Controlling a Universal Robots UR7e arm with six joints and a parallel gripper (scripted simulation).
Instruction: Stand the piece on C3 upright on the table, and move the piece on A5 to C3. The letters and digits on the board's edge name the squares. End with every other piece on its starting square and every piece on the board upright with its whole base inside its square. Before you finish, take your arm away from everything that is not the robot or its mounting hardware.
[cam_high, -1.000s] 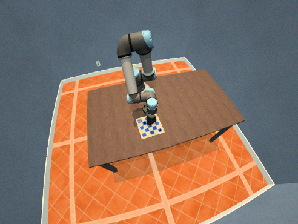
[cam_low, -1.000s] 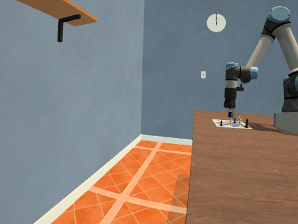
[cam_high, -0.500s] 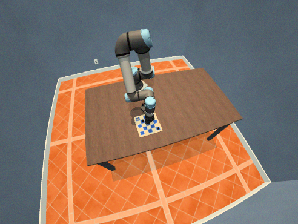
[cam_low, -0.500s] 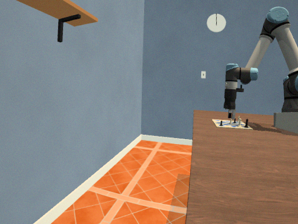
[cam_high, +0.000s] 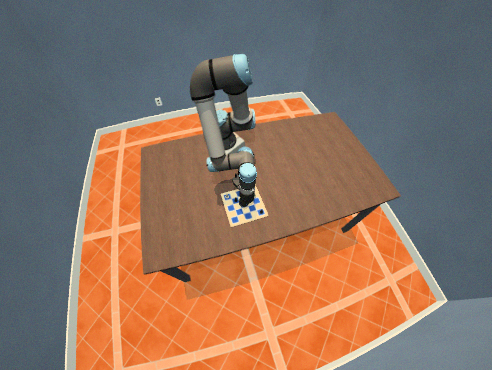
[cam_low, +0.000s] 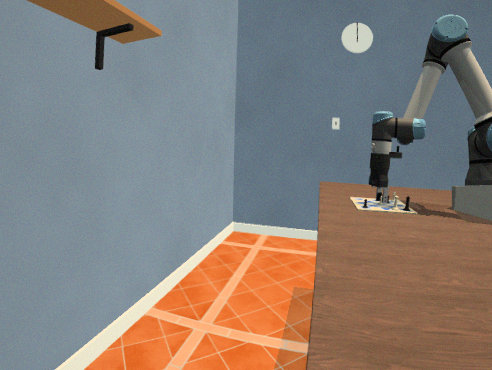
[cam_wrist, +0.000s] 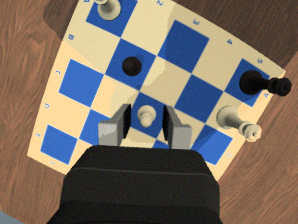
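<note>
Right now the small white piece is 10 mm below my hand. Also, from my hand: tall black piece: 90 mm behind, 60 mm to the left; cream chessboard: 30 mm below.
</note>
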